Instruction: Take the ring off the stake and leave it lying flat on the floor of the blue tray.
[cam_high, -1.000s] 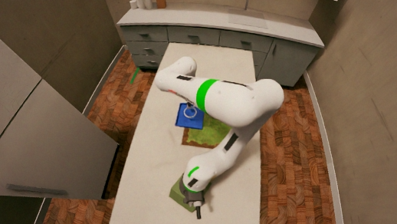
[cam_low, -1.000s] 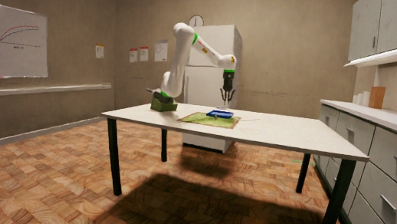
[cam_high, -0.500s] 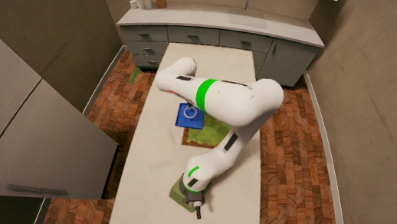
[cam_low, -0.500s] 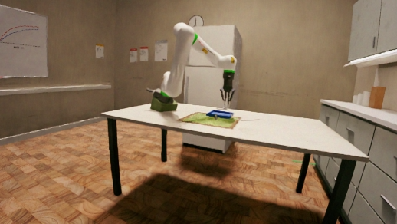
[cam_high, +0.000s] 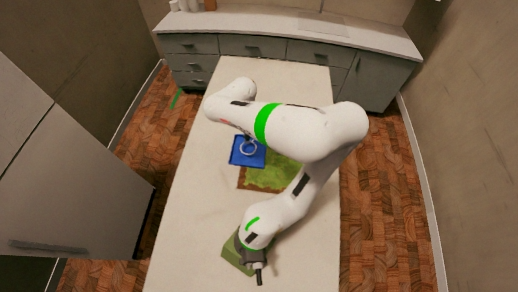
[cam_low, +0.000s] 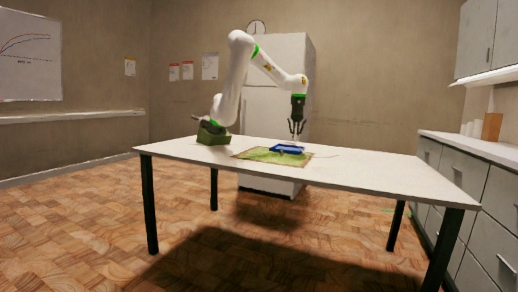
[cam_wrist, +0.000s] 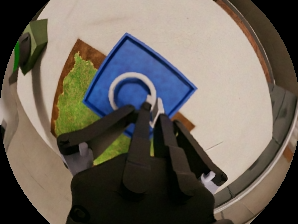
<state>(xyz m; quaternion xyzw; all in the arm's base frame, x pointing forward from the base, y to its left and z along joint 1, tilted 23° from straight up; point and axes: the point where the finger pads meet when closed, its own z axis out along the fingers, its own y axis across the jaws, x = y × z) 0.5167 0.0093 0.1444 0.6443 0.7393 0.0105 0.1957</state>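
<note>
My hand is 70 mm above the blue tray and 40 mm past it. Round my hand: green mat: 170 mm to the right, 100 mm behind, 90 mm below; grey stake: 170 mm to the right, 80 mm behind, 50 mm below.
</note>
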